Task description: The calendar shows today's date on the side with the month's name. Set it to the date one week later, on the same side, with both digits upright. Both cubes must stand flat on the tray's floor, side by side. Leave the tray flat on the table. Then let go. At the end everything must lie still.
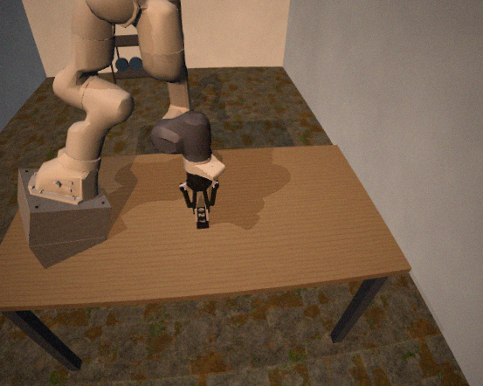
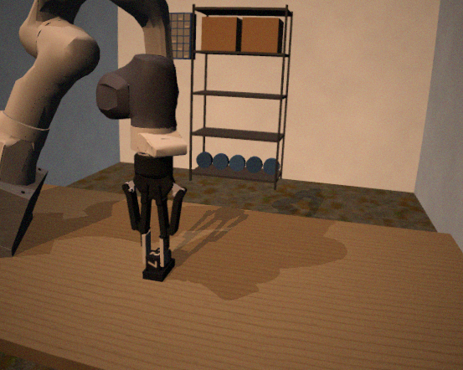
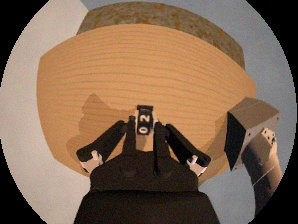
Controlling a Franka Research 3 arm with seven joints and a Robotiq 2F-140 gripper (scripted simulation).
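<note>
Now: hand 3 cm above the cube. From my hand the other things lie so: black calendar tray: 5 cm below, 2 cm to the left.
</note>
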